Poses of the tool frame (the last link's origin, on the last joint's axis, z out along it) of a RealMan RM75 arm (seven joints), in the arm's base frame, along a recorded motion.
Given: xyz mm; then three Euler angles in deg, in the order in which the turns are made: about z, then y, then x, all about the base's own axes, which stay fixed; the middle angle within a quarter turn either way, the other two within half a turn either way.
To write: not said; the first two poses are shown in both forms.
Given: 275, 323, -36, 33.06, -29.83, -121.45
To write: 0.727, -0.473, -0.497; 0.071, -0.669, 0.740; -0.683, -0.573, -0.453; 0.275, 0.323, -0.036
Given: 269, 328, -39, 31.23, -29.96, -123.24
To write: 0.741, -0.449, -0.499; 0.073, -0.685, 0.725; -0.668, -0.573, -0.475; 0.269, 0.328, -0.039
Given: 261, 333, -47, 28.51, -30.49, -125.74
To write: 0.757, -0.411, -0.507; 0.083, -0.710, 0.699; -0.648, -0.572, -0.503; 0.261, 0.333, -0.047
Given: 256, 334, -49, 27.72, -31.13, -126.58
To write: 0.758, -0.398, -0.517; 0.090, -0.721, 0.687; -0.646, -0.568, -0.510; 0.256, 0.334, -0.049
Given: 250, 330, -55, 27.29, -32.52, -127.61
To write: 0.749, -0.387, -0.538; 0.099, -0.738, 0.668; -0.655, -0.554, -0.515; 0.250, 0.330, -0.055
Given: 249, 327, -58, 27.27, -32.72, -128.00
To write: 0.748, -0.385, -0.541; 0.097, -0.742, 0.663; -0.657, -0.548, -0.518; 0.249, 0.327, -0.058
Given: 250, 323, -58, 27.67, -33.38, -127.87
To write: 0.740, -0.388, -0.550; 0.100, -0.745, 0.659; -0.666, -0.542, -0.513; 0.250, 0.323, -0.058
